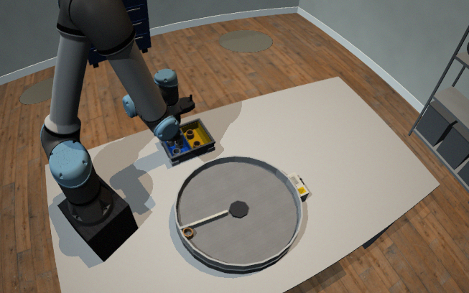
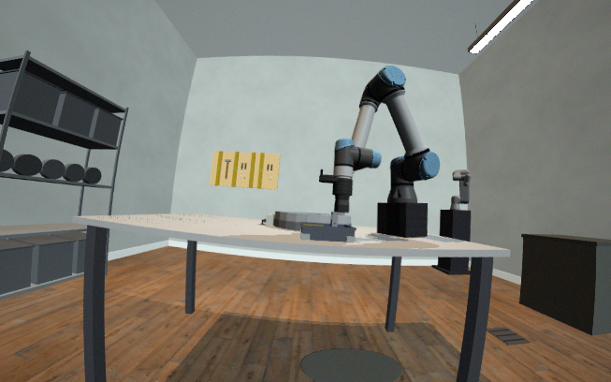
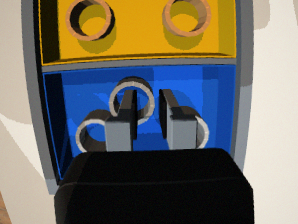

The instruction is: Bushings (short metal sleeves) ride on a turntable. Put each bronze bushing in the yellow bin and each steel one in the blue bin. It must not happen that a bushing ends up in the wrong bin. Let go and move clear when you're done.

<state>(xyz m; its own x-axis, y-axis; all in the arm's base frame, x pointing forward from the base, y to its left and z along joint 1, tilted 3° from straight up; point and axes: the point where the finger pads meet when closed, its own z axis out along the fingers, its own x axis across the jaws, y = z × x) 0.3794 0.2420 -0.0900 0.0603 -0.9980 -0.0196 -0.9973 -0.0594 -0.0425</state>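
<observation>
Right now the bin is 30 mm below my hand, 30 mm ahead of it and 10 mm to the left of it. From my hand the other things lie so: round grey turntable (370 mm to the right, 80 mm ahead).
</observation>
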